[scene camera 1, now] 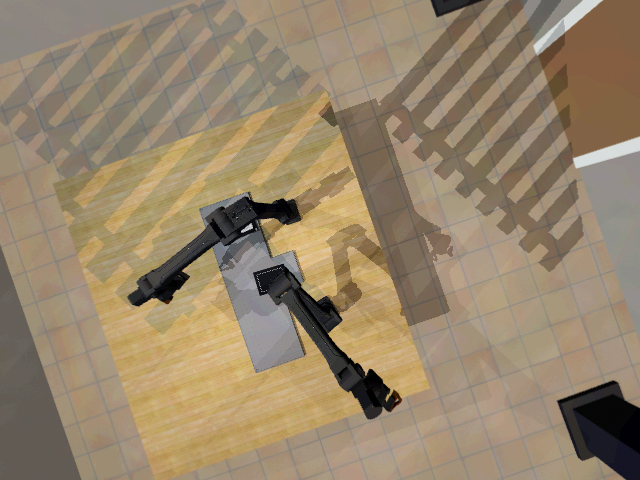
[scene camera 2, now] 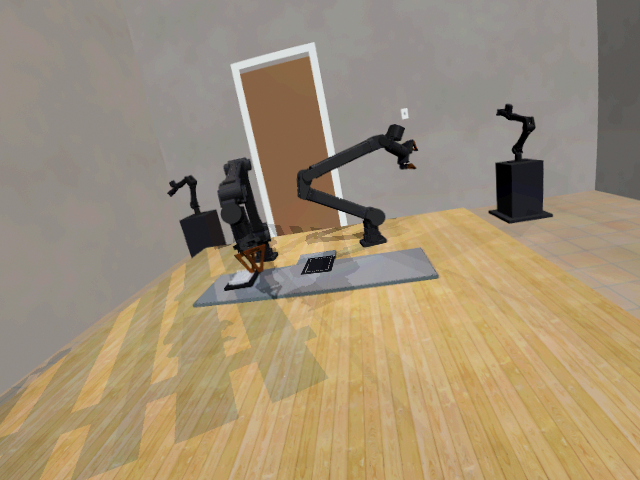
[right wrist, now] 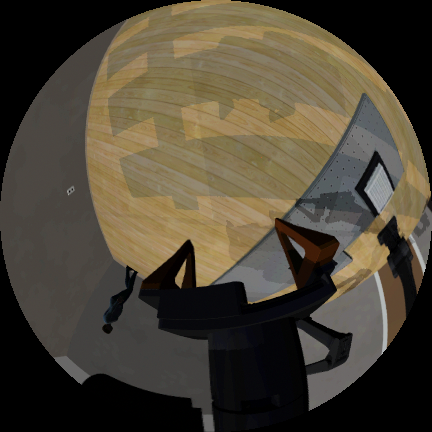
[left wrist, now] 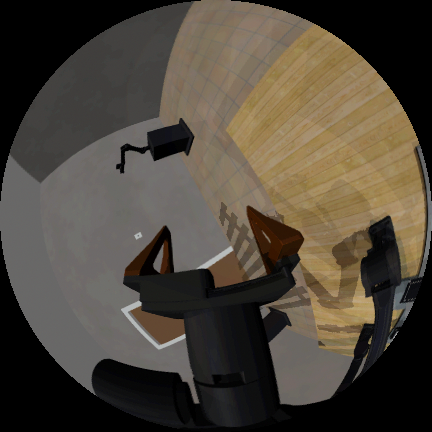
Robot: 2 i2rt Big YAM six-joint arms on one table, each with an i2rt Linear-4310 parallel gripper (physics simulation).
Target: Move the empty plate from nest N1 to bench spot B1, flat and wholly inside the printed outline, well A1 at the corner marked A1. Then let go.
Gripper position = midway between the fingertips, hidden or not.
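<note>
My left gripper (left wrist: 205, 219): open, holds nothing. My right gripper (scene camera 2: 256, 272), also visible in the right wrist view (right wrist: 232, 233), is likewise open and holds nothing. A plate (right wrist: 378, 188) is visible as well.
</note>
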